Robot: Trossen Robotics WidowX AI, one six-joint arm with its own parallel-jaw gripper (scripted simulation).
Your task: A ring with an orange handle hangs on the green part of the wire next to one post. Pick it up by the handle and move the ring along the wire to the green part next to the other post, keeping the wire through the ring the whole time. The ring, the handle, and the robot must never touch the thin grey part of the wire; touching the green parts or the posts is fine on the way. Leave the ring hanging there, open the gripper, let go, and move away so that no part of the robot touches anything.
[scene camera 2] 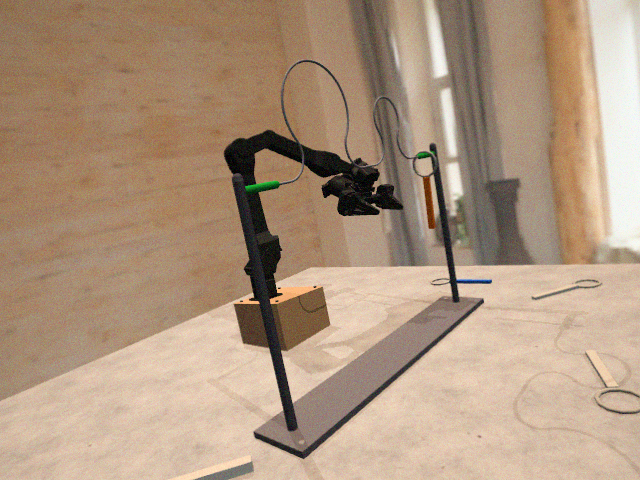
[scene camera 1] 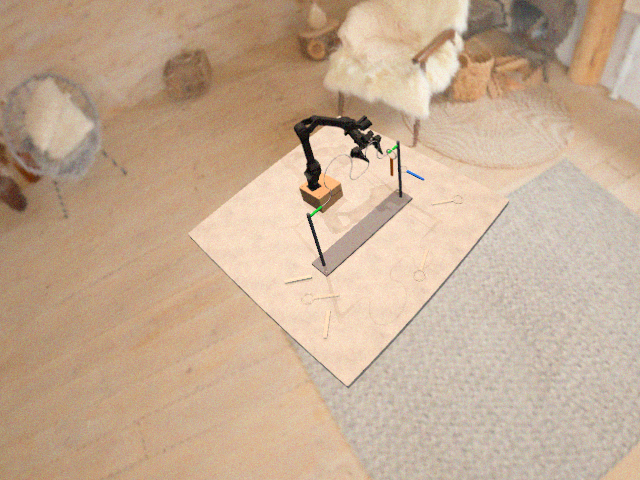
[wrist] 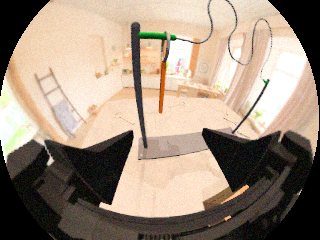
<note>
My gripper (scene camera 2: 391, 210) is open, holding nothing.
My gripper also shows in the wrist view (wrist: 169, 133).
</note>
